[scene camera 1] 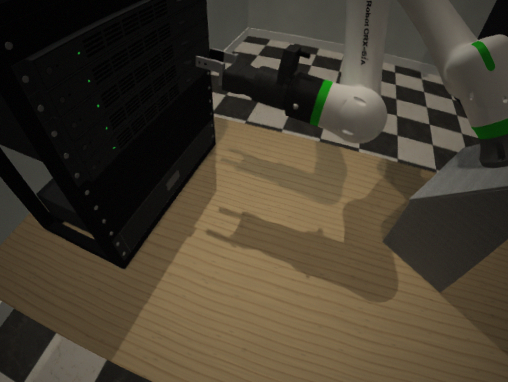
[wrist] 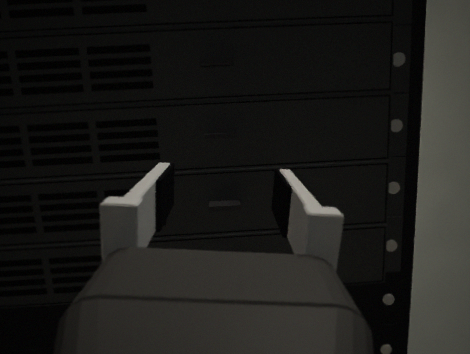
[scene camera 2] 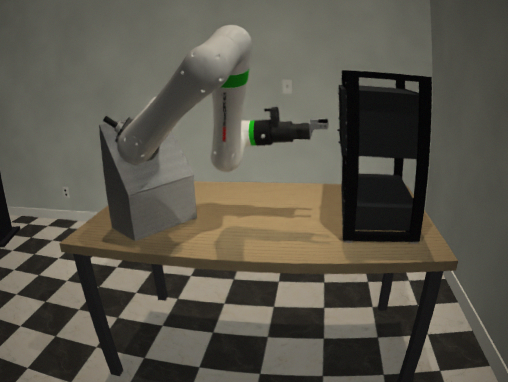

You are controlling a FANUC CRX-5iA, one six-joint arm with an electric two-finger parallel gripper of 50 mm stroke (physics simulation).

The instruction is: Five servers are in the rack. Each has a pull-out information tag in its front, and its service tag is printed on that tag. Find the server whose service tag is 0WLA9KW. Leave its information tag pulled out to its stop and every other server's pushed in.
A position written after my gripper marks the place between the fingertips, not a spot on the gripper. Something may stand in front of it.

Note:
In view: my gripper [scene camera 1: 203, 56] and a black rack [scene camera 1: 104, 101].
The black rack is seen too in the wrist view [wrist: 100, 100] and in scene camera 2 [scene camera 2: 386, 122]. My gripper is seen too in the wrist view [wrist: 223, 186] and in scene camera 2 [scene camera 2: 327, 123].

